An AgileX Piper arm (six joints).
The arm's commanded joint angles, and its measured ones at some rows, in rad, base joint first. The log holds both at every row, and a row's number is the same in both.
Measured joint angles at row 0:
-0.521, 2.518, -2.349, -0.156, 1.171, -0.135
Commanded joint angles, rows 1 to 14:
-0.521, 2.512, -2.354, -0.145, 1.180, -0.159
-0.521, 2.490, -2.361, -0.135, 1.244, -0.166
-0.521, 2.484, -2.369, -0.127, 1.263, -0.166
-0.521, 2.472, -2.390, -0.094, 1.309, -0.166
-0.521, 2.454, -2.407, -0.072, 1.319, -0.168
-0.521, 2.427, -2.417, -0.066, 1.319, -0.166
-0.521, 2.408, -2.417, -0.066, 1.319, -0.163
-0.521, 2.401, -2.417, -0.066, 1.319, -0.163
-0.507, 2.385, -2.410, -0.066, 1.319, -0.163
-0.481, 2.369, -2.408, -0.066, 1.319, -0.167
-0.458, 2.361, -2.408, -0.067, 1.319, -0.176
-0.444, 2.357, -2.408, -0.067, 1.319, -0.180
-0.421, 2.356, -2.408, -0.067, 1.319, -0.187
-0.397, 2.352, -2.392, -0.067, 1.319, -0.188
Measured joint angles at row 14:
-0.423, 2.366, -2.413, -0.071, 1.216, -0.175
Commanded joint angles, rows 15 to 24:
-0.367, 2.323, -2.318, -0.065, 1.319, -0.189
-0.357, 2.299, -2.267, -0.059, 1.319, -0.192
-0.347, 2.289, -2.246, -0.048, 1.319, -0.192
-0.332, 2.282, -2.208, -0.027, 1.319, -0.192
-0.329, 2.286, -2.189, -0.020, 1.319, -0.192
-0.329, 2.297, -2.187, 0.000, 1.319, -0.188
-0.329, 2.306, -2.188, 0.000, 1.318, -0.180
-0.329, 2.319, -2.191, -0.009, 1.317, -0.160
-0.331, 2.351, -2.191, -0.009, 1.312, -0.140
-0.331, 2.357, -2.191, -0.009, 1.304, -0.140
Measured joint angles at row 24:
-0.330, 2.337, -2.196, -0.007, 1.221, -0.149
